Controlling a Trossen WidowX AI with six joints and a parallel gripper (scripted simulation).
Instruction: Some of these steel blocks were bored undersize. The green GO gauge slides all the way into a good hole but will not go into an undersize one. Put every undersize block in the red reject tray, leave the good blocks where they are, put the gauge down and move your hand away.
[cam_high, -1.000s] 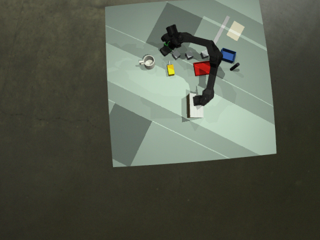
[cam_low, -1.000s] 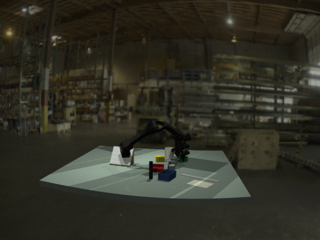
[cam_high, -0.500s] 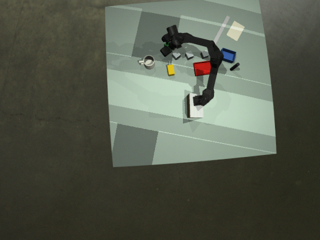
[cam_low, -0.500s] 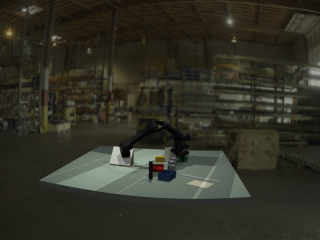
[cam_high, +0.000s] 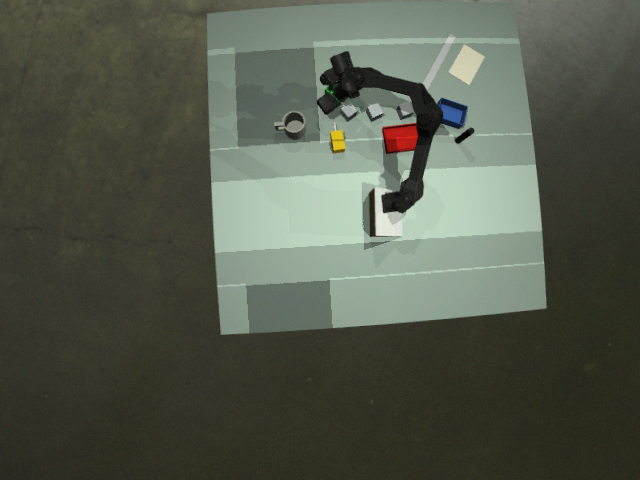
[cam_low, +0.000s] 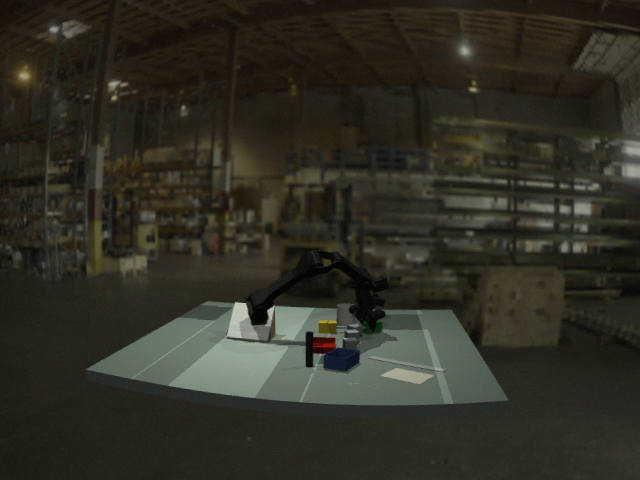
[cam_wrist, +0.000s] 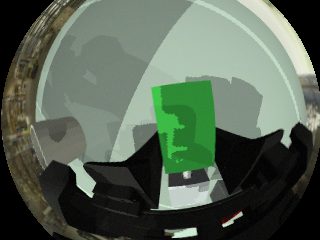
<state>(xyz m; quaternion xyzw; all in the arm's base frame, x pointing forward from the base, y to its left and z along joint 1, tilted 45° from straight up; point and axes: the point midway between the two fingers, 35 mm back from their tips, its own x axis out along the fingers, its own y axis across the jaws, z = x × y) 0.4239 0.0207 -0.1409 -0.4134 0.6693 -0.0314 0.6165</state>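
Now: the steel block 140 mm to the right of my gripper tip, 80 mm behind it and 10 mm above it. From my gripper tip the other things lie so: yellow block: 150 mm behind, 20 mm to the left, 10 mm above; green GO gauge: 20 mm behind, 10 mm to the right, 10 mm above; mug: 190 mm to the left, 100 mm behind, 20 mm above.
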